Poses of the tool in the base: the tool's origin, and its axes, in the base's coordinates. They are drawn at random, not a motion.
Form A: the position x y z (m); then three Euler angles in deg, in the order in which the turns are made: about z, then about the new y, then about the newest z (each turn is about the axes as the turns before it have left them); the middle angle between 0 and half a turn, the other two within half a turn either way.
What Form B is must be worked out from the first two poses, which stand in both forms.
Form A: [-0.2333 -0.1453 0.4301 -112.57 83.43 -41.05]
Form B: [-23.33 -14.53 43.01 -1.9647 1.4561 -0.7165]
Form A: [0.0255 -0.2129 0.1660 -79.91 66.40 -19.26]
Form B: [2.55 -21.29 16.60 -1.3947 1.1589 -0.3362]
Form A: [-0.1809 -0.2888 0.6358 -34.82 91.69 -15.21]
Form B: [-18.09 -28.88 63.58 -0.6077 1.6003 -0.2655]
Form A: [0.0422 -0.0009 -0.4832 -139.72 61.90 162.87]
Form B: [4.22 -0.09 -48.32 -2.4386 1.0804 2.8426]
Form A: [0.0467 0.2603 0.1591 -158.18 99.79 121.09]
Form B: [4.67 26.03 15.91 -2.7608 1.7417 2.1134]
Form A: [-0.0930 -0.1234 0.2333 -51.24 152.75 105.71]
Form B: [-9.30 -12.34 23.33 -0.8943 2.6660 1.8450]
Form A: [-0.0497 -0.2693 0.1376 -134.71 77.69 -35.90]
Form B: [-4.97 -26.93 13.76 -2.3511 1.3559 -0.6266]
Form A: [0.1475 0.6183 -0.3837 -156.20 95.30 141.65]
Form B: [14.75 61.83 -38.37 -2.7262 1.6633 2.4723]
